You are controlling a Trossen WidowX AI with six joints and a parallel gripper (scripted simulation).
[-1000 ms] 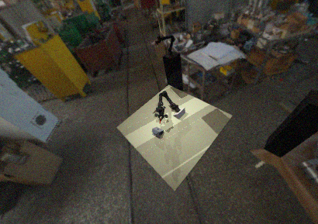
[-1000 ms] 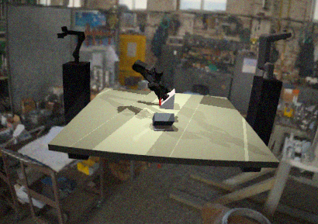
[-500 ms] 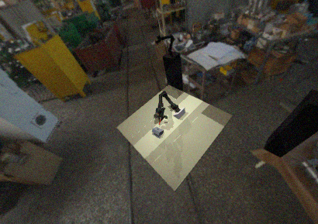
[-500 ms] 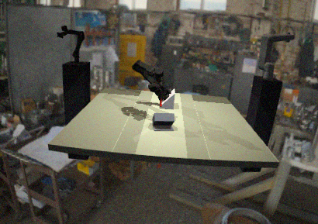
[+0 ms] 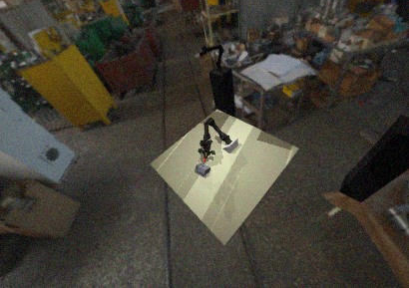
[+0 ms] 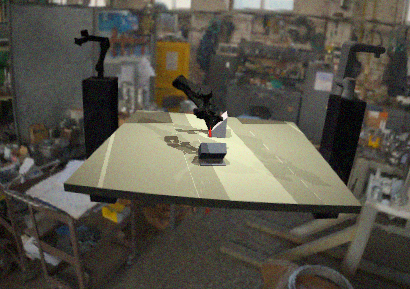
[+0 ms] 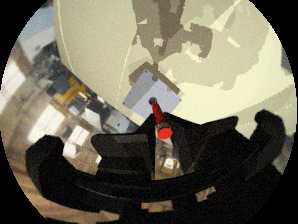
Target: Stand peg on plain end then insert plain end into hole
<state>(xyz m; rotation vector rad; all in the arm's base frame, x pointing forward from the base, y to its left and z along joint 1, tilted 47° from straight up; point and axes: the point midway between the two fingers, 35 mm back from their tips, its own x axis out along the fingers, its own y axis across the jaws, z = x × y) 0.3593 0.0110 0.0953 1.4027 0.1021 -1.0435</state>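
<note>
My gripper tip is 8 cm short of the sloped panel, 1 cm to the right of it and 9 cm above it. Also, from my gripper tip: red peg (1 cm behind, 1 cm above).
</note>
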